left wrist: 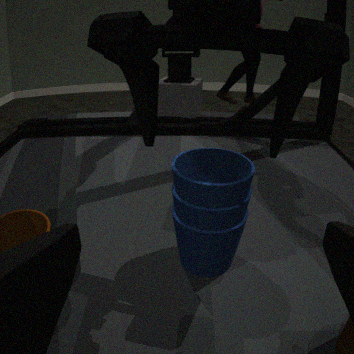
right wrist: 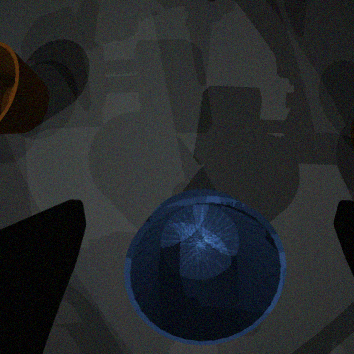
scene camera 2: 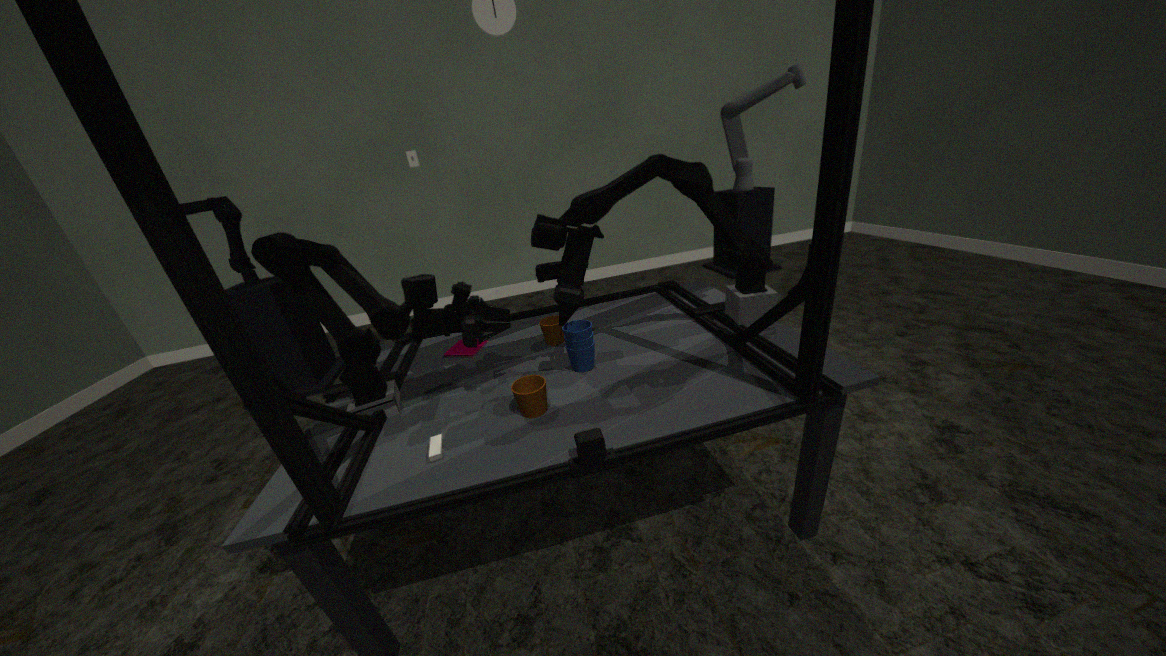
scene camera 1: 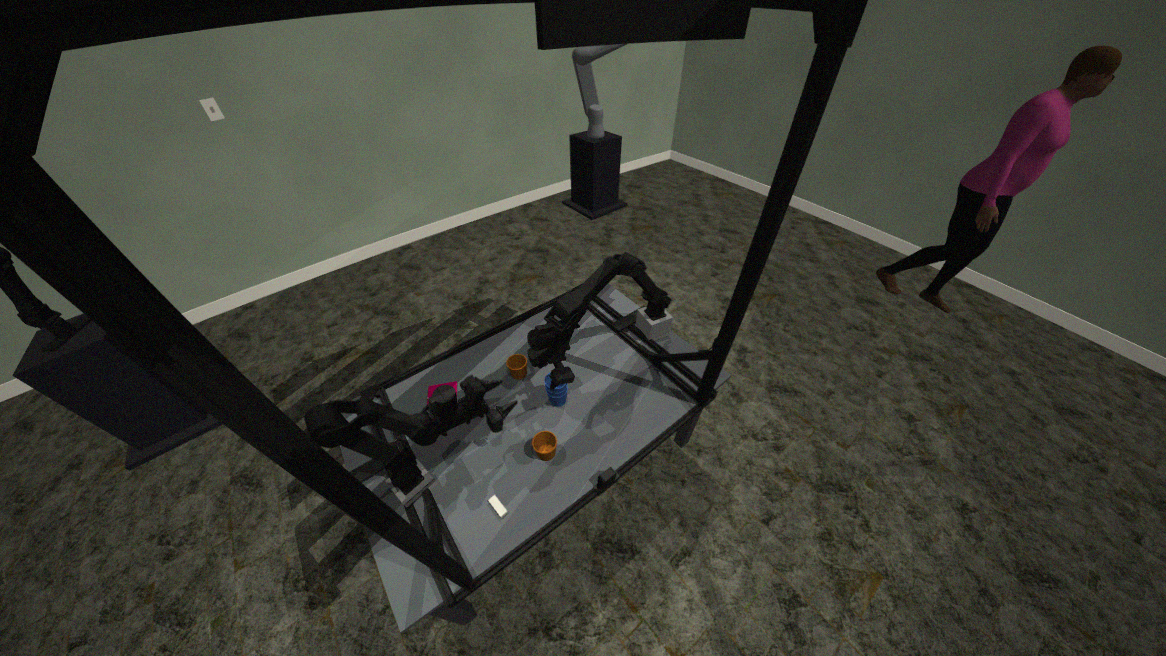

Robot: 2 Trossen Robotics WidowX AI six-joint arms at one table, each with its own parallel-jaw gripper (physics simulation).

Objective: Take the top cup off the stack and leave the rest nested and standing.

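Frame: origin at the left arm's base, x up, y left, z back, level; centimetres.
Seen in the pictures: left gripper, between the fingertips: (left wrist: 205,237) (scene camera 2: 510,317) (scene camera 1: 509,391); right gripper, between the fingertips: (left wrist: 209,151) (right wrist: 215,214) (scene camera 2: 562,317) (scene camera 1: 545,378); left arm's base, origin of its link: (scene camera 2: 371,395) (scene camera 1: 409,479); right arm's base, origin of its link: (left wrist: 179,80) (scene camera 2: 750,288) (scene camera 1: 655,313).
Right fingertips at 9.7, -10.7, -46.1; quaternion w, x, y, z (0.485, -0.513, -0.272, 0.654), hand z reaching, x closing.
Note:
Offsets run from my right fingertips to a thing's top centre, as dx, dy, dz. Level surfaces: height alone.
A stack of three nested blue cups {-4.9, -1.7, -3.0} (scene camera 1: 556,393) (scene camera 2: 580,346) (left wrist: 210,220) stands upright on the table {dx -13.9} (scene camera 1: 603,424) (scene camera 2: 652,399). The top cup {-2.5, -1.7, -3.0} (left wrist: 212,192) (right wrist: 205,310) shows its open mouth in the right wrist view. My right gripper (left wrist: 209,151) (right wrist: 215,214) is open and empty, pointing down above the stack, with its fingertips to either side of the top rim in the left wrist view. My left gripper (scene camera 1: 507,393) (scene camera 2: 508,318) is open and empty, left of the stack in both scene views and pointing towards it. A gap shows between its fingers and the stack.
One orange cup {-7.2, +16.9, -2.5} (scene camera 1: 516,367) (scene camera 2: 552,331) stands behind the stack, another {-7.2, -11.9, +13.4} (scene camera 1: 544,445) (scene camera 2: 530,397) in front. A white block {-12.7, -12.5, +33.9} (scene camera 1: 497,505) (scene camera 2: 435,447) lies near the front left. A magenta square (scene camera 1: 442,386) (scene camera 2: 464,349) lies by the left arm. Dark frame posts (scene camera 2: 831,203) surround the table.

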